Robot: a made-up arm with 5 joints.
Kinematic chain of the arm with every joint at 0, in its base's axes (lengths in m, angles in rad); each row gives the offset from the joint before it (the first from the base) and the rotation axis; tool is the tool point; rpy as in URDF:
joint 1: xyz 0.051 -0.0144 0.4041 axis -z
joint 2: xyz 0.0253 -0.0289 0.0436 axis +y
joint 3: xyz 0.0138 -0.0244 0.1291 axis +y
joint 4: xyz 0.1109 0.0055 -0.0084 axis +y
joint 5: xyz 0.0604 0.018 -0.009 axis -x
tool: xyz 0.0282 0.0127 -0.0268 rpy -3.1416 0 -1.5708
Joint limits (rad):
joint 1: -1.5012..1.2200
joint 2: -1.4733..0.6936
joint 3: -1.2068..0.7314
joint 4: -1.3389..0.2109
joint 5: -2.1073..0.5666
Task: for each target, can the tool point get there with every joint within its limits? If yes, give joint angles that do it. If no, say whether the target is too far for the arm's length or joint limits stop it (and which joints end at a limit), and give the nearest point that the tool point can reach.
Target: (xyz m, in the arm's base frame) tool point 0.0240 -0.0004 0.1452
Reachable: no: joint limits stop it (at a limit: joint 1, joint 2, joint 3) | nearest point 0.0725 0.0748 0.3390 | short by 0.213 m
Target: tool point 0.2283 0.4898 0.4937
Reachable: no: too far | nearest point 0.1594 0.2939 0.5159 | short by 0.209 m
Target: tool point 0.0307 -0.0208 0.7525
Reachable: yes | joints 1.0102 -0.5342 -0.5875 -1.1920 0.1281
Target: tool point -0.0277 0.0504 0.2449
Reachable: no: joint limits stop it (at a limit: joint 1, joint 2, joint 3, joint 4) | nearest point 0.0603 0.0855 0.3401 | short by 0.134 m
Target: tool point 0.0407 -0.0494 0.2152
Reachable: no: joint limits stop it (at a limit: joint 1, joint 2, joint 3) | nearest point 0.0553 -0.1045 0.3393 | short by 0.137 m
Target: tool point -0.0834 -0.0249 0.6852
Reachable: yes | joints -0.0014 -1.2877 -0.2401 -0.9792 -0.2736
